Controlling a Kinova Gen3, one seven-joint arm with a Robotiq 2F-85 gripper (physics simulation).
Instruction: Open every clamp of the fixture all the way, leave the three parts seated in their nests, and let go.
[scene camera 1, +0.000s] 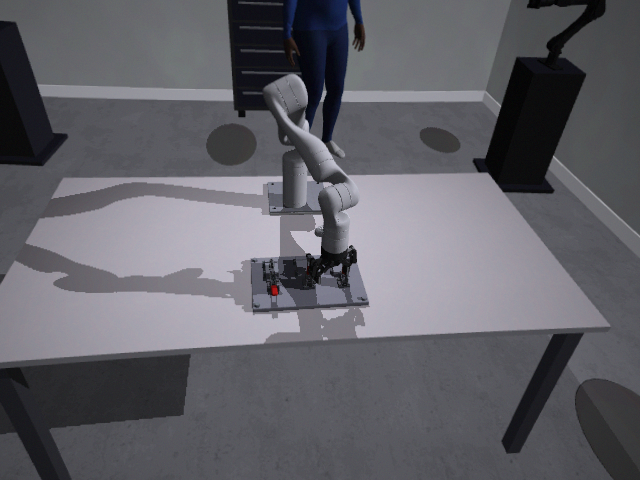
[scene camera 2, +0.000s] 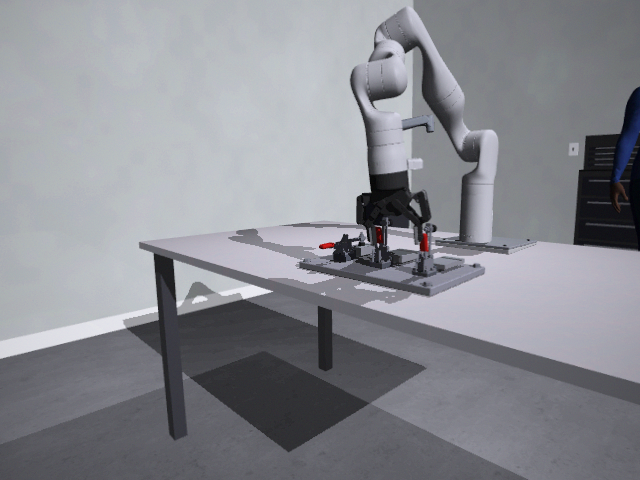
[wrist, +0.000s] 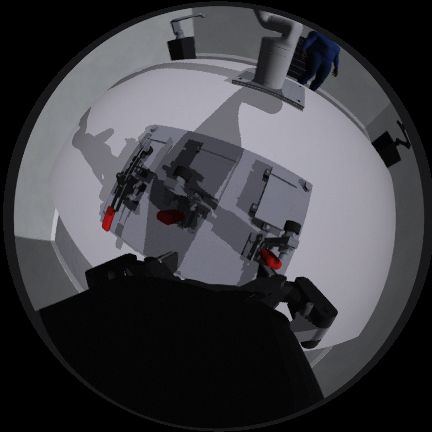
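Seen in the pictures: gripper, between the fingertips: (scene camera 1: 331, 277) (scene camera 2: 395, 244) (wrist: 216, 267); arm's base, origin of its link: (scene camera 1: 294, 201) (scene camera 2: 474, 240) (wrist: 267, 82).
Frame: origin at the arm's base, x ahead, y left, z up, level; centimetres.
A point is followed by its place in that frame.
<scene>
The grey fixture plate (scene camera 1: 330, 300) @[x 53.6, y 12.0, z -0.1 cm] (scene camera 2: 465, 272) @[x 38.5, y 21.1, z -0.1 cm] (wrist: 215, 260) @[x 50.6, y 12.1, z -0.1 cm] carries three red-handled clamps. The left clamp's handle (scene camera 1: 274, 290) @[x 54.7, y -4.8, z 4.5 cm] (scene camera 2: 326, 245) @[x 55.1, y -4.1, z 4.3 cm] (wrist: 108, 218) @[x 54.1, y -4.3, z 4.5 cm] lies low and outward, its arm down over the left part (scene camera 2: 363, 251) @[x 43.3, y -4.2, z 1.5 cm]. The middle clamp's handle (scene camera 2: 378, 235) @[x 48.5, y 5.8, z 7.0 cm] (wrist: 170, 216) @[x 48.1, y 6.1, z 8.7 cm] and the right clamp's handle (scene camera 2: 424, 241) @[x 47.1, y 17.0, z 6.8 cm] (wrist: 270, 258) @[x 46.7, y 15.8, z 8.3 cm] stand upright, their arms raised. The middle part (scene camera 2: 404, 255) @[x 41.8, y 7.6, z 2.0 cm] and right part (scene camera 2: 449, 262) @[x 39.0, y 17.5, z 1.5 cm] (wrist: 284, 200) @[x 37.8, y 16.4, z 1.5 cm] sit in their nests. My gripper (scene camera 2: 395, 240) @[x 50.2, y 12.1, z 6.1 cm] (wrist: 216, 267) @[x 50.2, y 12.1, z 6.1 cm] is open and empty, low over the plate between the middle and right clamps, fingertips beside the upright handles.
The arm's base plate (scene camera 1: 276, 202) @[x 0.7, y -6.9, z -0.1 cm] (scene camera 2: 511, 243) @[x -3.5, y 9.9, z 0.0 cm] (wrist: 245, 79) @[x 4.5, y -5.8, z 0.1 cm] is behind the fixture on the table (scene camera 1: 439, 258) @[x 30.2, y 50.6, z -1.6 cm] (scene camera 2: 568, 310) @[x 43.8, y 43.0, z -1.6 cm]. The raised clamp arms stand close to the fingers. A person (scene camera 1: 323, 51) stands behind the table, near a drawer cabinet (scene camera 1: 258, 41).
</scene>
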